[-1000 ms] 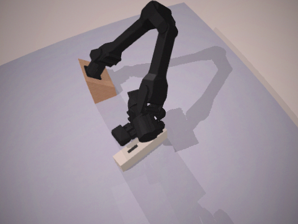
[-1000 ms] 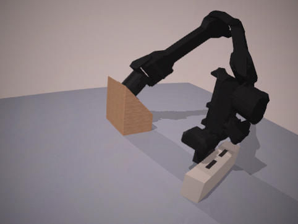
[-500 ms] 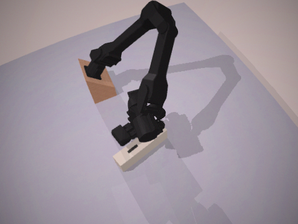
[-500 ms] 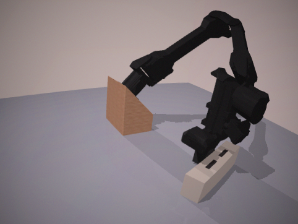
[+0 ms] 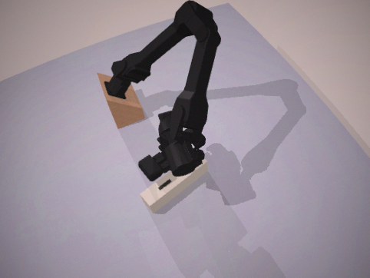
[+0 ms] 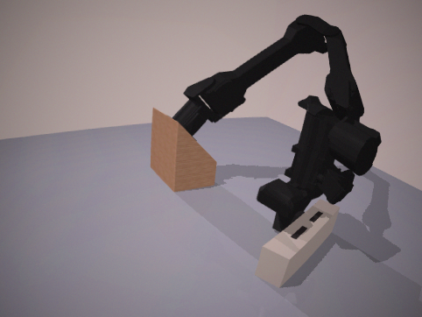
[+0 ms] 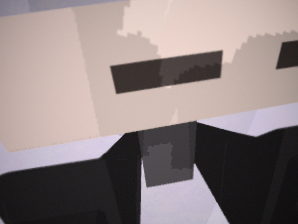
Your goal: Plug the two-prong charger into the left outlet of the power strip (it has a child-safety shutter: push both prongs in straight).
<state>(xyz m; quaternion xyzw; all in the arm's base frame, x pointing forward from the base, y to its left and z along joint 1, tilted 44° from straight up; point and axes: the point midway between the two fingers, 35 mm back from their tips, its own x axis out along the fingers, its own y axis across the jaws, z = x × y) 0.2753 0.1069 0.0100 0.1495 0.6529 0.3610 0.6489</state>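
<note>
Right now the two-prong charger is 2 cm ahead of my gripper tip and 1 cm above it.
</note>
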